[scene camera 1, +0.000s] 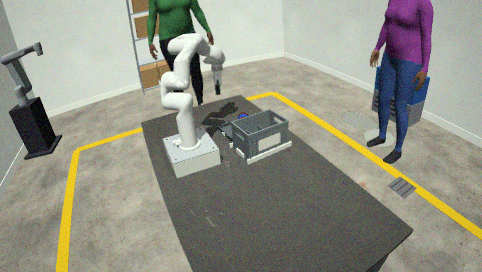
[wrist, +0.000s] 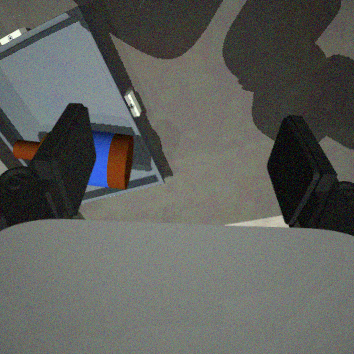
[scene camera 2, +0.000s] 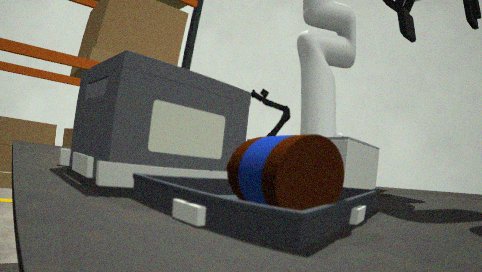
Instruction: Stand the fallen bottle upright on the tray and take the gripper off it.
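Observation:
The bottle, brown with a blue band, lies on its side in the dark, low-walled tray. In the wrist view its base is near a tray corner and its narrow neck points left; the left finger hides part of its body. My gripper is open and empty, high above the table. In the wrist view the bottle lies left of the space between the fingers, well below them.
A grey crate with white strips at its foot stands right beside the tray. The robot's base block is on the table too. A person in green stands behind the table, and one in purple at the right.

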